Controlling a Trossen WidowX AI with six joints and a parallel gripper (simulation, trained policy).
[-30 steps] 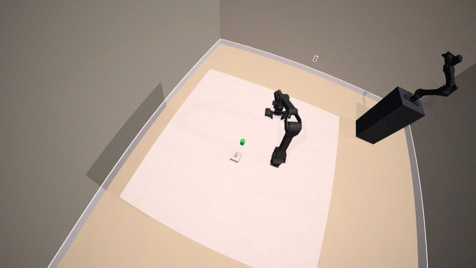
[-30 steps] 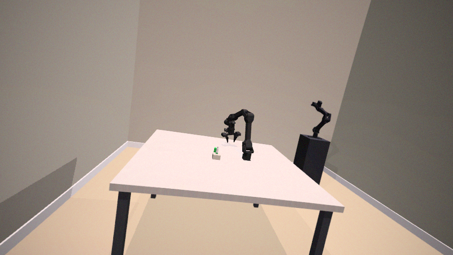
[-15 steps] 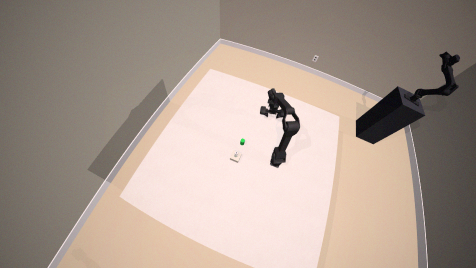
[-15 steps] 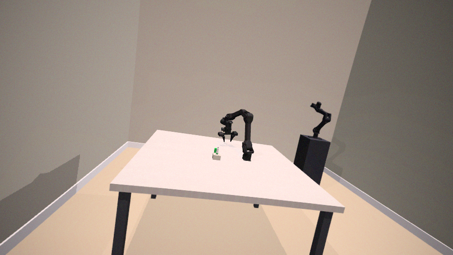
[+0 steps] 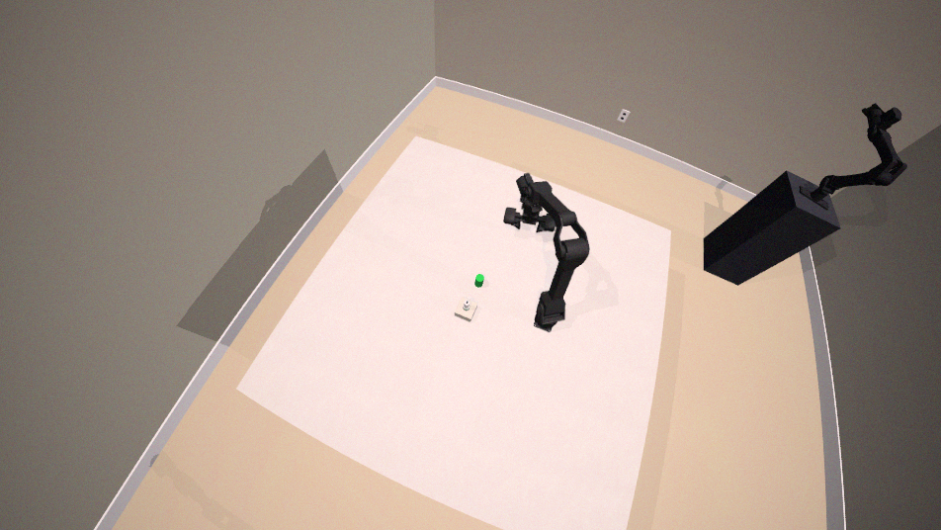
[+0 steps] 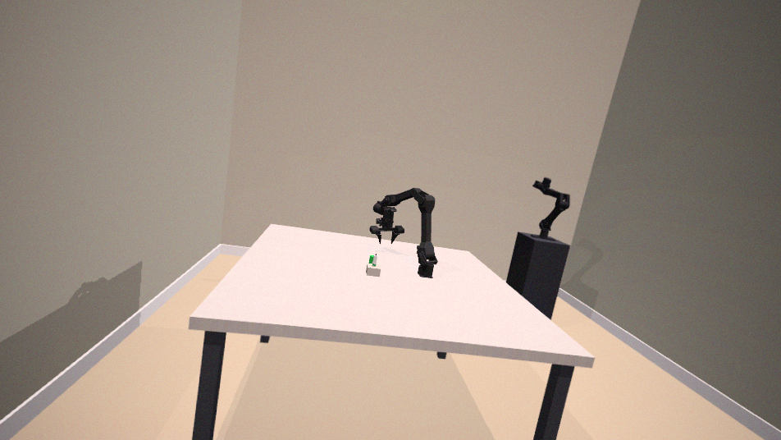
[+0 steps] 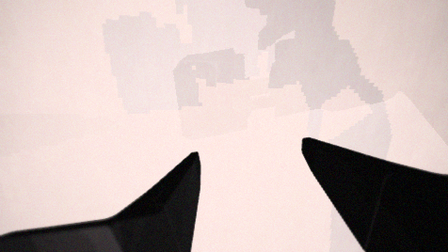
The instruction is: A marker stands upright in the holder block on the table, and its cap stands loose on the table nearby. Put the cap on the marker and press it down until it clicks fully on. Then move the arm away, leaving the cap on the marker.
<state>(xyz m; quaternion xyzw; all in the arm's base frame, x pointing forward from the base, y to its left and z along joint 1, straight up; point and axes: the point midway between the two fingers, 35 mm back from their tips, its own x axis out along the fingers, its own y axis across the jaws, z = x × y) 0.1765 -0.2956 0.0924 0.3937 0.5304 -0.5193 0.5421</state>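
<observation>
Right now the green cap is 26 cm to the left of my gripper tip, 9 cm ahead of it and 3 cm below it. Also, from my gripper tip: pale holder block: 38 cm to the left, 10 cm ahead, 4 cm below.
</observation>
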